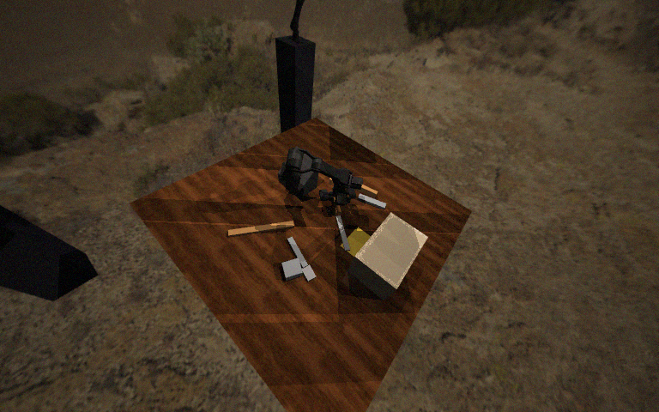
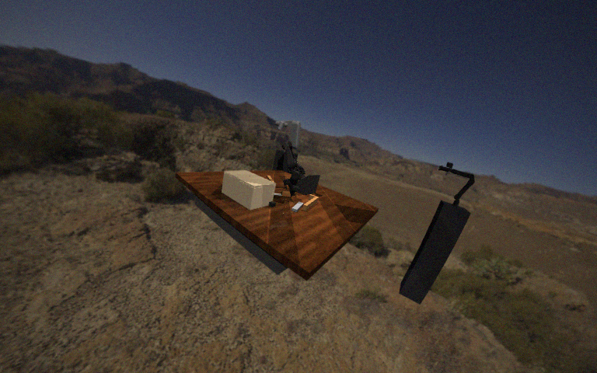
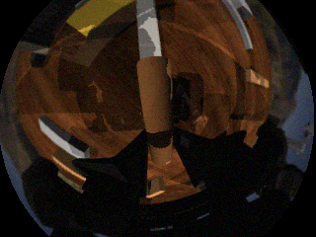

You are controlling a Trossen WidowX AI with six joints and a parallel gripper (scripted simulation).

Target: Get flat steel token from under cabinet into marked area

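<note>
The grey bar lies 13 cm ahead of my gripper tip and 17 cm to the left of it. From my gripper tip the other things lie so: steel token (28 cm ahead, 7 cm to the right, 1 cm below); wooden stick (15 cm behind, 37 cm to the right); grey scraper (11 cm ahead, 36 cm to the right).
</note>
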